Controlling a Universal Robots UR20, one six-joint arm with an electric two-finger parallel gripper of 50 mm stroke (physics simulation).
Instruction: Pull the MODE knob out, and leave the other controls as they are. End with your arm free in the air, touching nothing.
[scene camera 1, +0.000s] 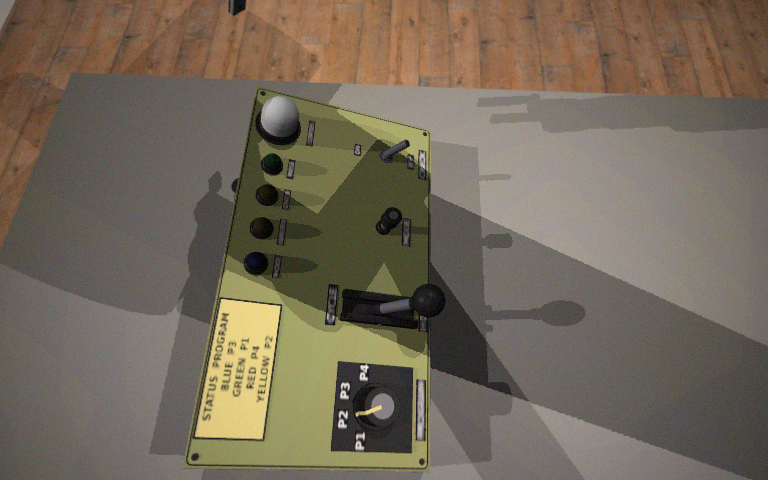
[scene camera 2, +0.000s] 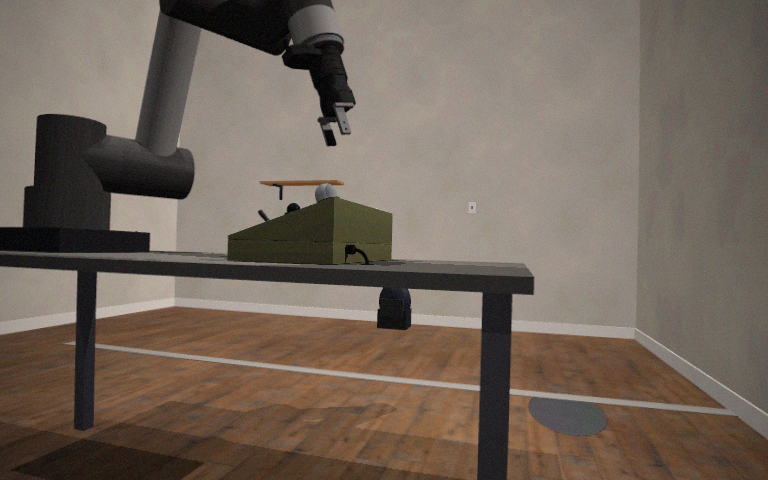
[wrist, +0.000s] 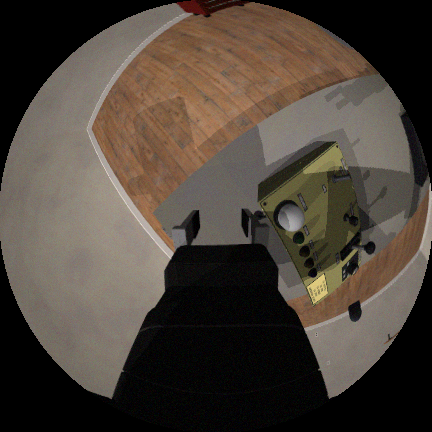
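Observation:
The green control panel stands on the table. A small black knob on a short stem rises from its face, between the toggle switch and the big lever; the label beside it is too blurred to read, so I cannot confirm that it says MODE. In scene camera 2 I cannot tell this knob apart. My gripper is open and empty. It hangs in the air high above the panel, its fingers apart from every control.
The panel also bears a white dome, several small lamps, a toggle switch, a ball-ended lever and a rotary dial with its pointer near P2. A black cable leaves its back.

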